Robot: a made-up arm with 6 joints.
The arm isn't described. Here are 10 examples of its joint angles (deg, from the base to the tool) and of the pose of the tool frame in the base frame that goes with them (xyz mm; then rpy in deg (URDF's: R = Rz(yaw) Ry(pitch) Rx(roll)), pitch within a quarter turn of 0, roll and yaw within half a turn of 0).
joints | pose
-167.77 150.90 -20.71 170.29 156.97 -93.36 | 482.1 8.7 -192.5 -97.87 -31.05 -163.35
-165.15 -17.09 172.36 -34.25 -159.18 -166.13 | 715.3 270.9 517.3 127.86 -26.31 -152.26
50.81 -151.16 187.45 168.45 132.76 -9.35 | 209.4 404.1 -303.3 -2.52 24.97 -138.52
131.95 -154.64 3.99 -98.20 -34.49 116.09 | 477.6 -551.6 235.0 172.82 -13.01 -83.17
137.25 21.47 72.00 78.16 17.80 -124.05 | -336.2 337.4 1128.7 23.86 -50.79 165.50
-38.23 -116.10 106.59 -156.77 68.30 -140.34 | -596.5 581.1 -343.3 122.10 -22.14 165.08
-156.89 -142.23 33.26 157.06 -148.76 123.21 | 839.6 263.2 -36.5 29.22 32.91 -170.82
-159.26 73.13 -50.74 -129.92 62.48 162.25 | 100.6 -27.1 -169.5 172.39 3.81 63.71
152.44 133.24 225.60 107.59 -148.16 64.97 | -139.7 40.5 638.1 -60.62 58.80 48.56
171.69 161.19 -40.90 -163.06 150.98 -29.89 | 464.1 -159.6 165.4 -134.36 -5.81 163.52
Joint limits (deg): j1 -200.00..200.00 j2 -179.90..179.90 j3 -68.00..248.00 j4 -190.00..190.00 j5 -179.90..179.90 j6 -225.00..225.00
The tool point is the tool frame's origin. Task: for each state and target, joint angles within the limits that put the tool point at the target. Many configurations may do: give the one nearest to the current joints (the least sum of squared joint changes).
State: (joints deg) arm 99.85 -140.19 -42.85 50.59 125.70 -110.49
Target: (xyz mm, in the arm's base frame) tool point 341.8 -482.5 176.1
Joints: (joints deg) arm 119.27 -179.79 -33.28 49.07 125.70 -110.49
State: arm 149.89 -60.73 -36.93 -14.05 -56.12 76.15
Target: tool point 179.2 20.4 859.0
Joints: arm 155.25 -89.37 -15.93 -10.00 -56.12 76.15
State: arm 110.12 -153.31 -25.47 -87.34 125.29 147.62
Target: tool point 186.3 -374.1 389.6
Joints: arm 115.63 -179.78 -42.63 -86.28 125.29 147.62
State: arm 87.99 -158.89 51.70 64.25 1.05 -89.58
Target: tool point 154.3 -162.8 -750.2
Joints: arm 119.24 -179.79 64.39 54.54 1.05 -89.58
